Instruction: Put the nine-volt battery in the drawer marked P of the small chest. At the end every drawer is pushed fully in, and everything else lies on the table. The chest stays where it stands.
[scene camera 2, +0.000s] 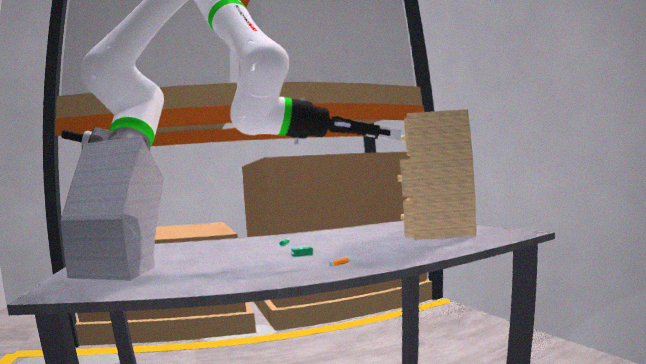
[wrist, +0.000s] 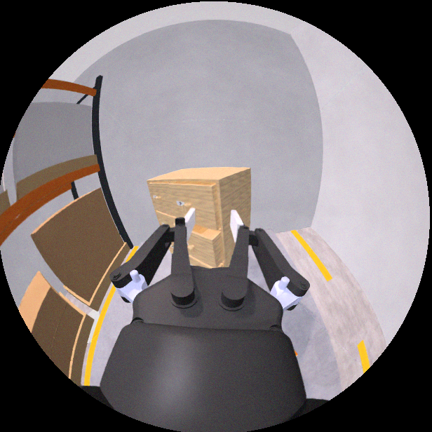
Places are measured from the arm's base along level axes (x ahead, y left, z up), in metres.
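Pixels of known places: gripper, fingertip midpoint: (scene camera 2: 394, 135); arm's base, origin of the base link: (scene camera 2: 124, 161).
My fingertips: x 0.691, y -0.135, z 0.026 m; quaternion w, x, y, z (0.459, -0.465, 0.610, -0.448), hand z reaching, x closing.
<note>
For each thing: its top centre in the pictures, then the offset to it from my fingertips. Level surfaces: height alone.
- small wooden chest, middle of its top: (scene camera 2: 438, 118) 0.057 m up, 0.198 m ahead, 0.033 m left
- green block, middle of its top: (scene camera 2: 301, 248) 0.263 m down, 0.277 m back, 0.019 m left
- table, its level: 0.281 m down
- small green cylinder, middle of its top: (scene camera 2: 284, 239) 0.267 m down, 0.247 m back, 0.219 m left
- orange cylinder, middle of its top: (scene camera 2: 339, 259) 0.271 m down, 0.259 m back, 0.142 m right
The small wooden chest (scene camera 2: 440, 175) (wrist: 235, 205) stands at the table's right end. In the wrist view an upper drawer (wrist: 192, 195) bears a small label whose letter I cannot read surely, with a knob near the left fingertip. A lower drawer (wrist: 207, 245) sticks out. My gripper (scene camera 2: 397, 133) (wrist: 212, 216) is partly open with nothing between its fingers, pointing at the upper part of the chest's front. A green block (scene camera 2: 302, 251), possibly the nine-volt battery, lies on the table (scene camera 2: 225, 270). The fingers hide part of the drawer fronts.
A small green cylinder (scene camera 2: 284, 242) lies behind and left of the green block. An orange cylinder (scene camera 2: 341, 261) lies nearer the table's front edge. The arm's grey pedestal (scene camera 2: 100, 245) stands at the left end. Behind the table are a large brown box (scene camera 2: 325, 195) and shelving.
</note>
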